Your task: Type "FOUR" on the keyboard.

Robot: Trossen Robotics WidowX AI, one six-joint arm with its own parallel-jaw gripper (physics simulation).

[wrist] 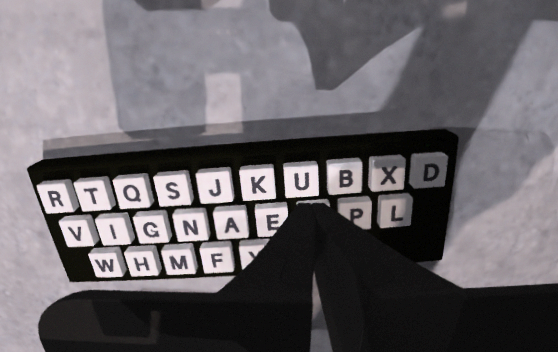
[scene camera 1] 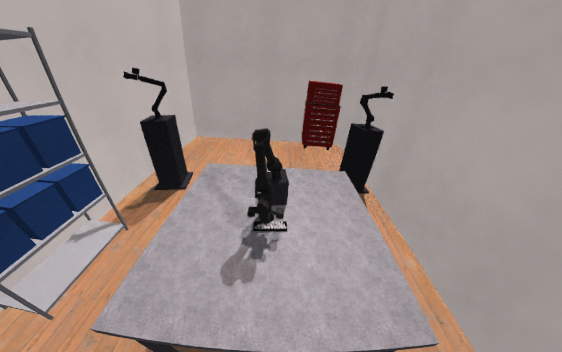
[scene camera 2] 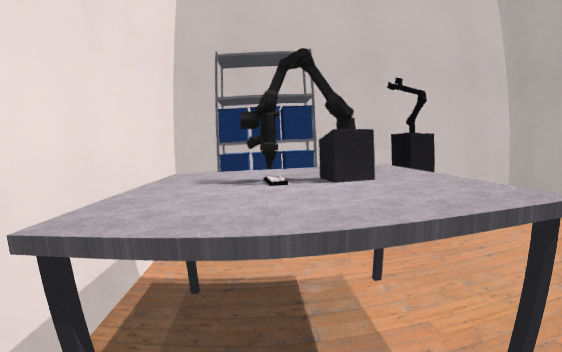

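Where they show: gripper, fingertip midpoint: [wrist: 309, 216] [scene camera 1: 265, 223] [scene camera 2: 269, 169]; arm's base, origin of the base link: [scene camera 1: 276, 176] [scene camera 2: 347, 133].
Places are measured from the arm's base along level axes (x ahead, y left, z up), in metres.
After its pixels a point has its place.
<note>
The black keyboard [scene camera 1: 270, 229] {x 0.299, y -0.072, z -0.163 m} [scene camera 2: 278, 183] {x 0.282, y 0.025, z -0.166 m} [wrist: 427, 232] {x 0.248, y -0.153, z -0.161 m} with white letter keys lies flat on the table. My gripper [scene camera 1: 267, 220] {x 0.286, y -0.099, z -0.126 m} [scene camera 2: 270, 167] {x 0.286, y -0.099, z -0.126 m} [wrist: 309, 216] {x 0.286, y -0.099, z -0.126 m} is shut and empty, pointing down, with a small gap above the keyboard in the scene camera 2 view. In the wrist view its tips cover most of the middle-row key between E and P, just below the U key [wrist: 301, 181] {x 0.286, y -0.098, z -0.156 m}. The F key [wrist: 216, 260] {x 0.254, y -0.054, z -0.156 m} shows in the bottom row and the R key [wrist: 56, 197] {x 0.297, y 0.009, z -0.156 m} at the top row's left end. The O key is hidden behind the fingers.
The grey table [scene camera 1: 320, 285] {x 0.639, y 0.109, z -0.173 m} [scene camera 2: 165, 215] {x 0.622, y 0.379, z -0.173 m} bears my arm's black base block [scene camera 2: 347, 155] {x 0.037, y 0.065, z -0.080 m}. A shelf rack [scene camera 1: 95, 177] [scene camera 2: 217, 100] with blue bins stands off the table. Two other arms stand on black pedestals [scene camera 1: 163, 150] [scene camera 1: 361, 150]. A red tool cabinet [scene camera 1: 322, 115] stands at the back.
</note>
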